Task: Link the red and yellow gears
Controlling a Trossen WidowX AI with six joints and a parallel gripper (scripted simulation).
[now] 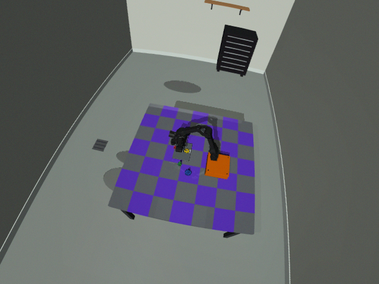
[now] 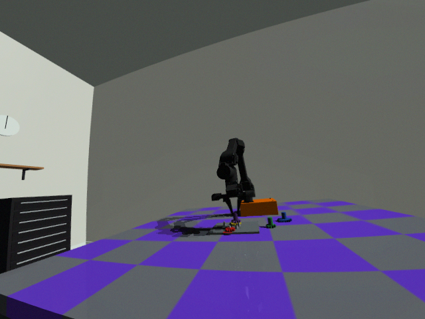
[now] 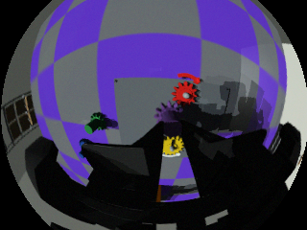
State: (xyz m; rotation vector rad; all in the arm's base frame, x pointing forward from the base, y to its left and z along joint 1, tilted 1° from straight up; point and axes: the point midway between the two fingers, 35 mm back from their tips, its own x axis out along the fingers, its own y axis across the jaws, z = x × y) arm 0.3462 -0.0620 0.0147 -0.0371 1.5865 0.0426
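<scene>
Now: the red gear 30 mm ahead of my gripper tip, 30 mm to the right of it and 50 mm below it. Round my gripper tip: yellow gear (80 mm behind, 10 mm to the right, 50 mm below); purple gear (10 mm below); red arrow (50 mm ahead, 30 mm to the right, 50 mm below).
</scene>
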